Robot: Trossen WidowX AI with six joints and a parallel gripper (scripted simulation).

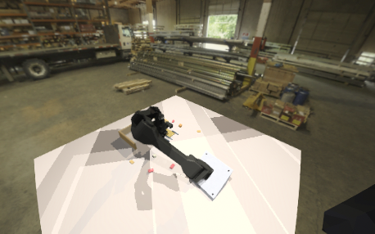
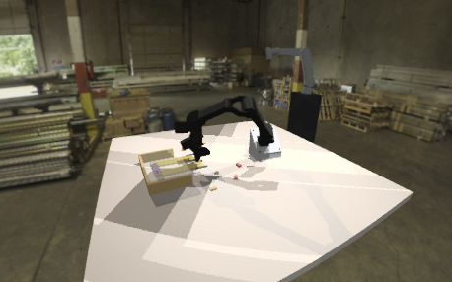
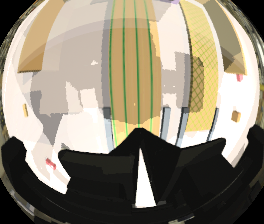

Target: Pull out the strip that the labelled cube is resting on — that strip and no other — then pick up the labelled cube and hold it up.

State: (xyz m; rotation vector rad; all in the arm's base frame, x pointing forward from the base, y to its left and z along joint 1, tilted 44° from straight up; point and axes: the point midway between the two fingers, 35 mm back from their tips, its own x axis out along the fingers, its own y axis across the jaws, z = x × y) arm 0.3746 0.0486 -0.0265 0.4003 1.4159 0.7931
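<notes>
My gripper tip is now 130 mm short of the patterned yellow strip, 70 mm to the left of it and 20 mm above it.
</notes>
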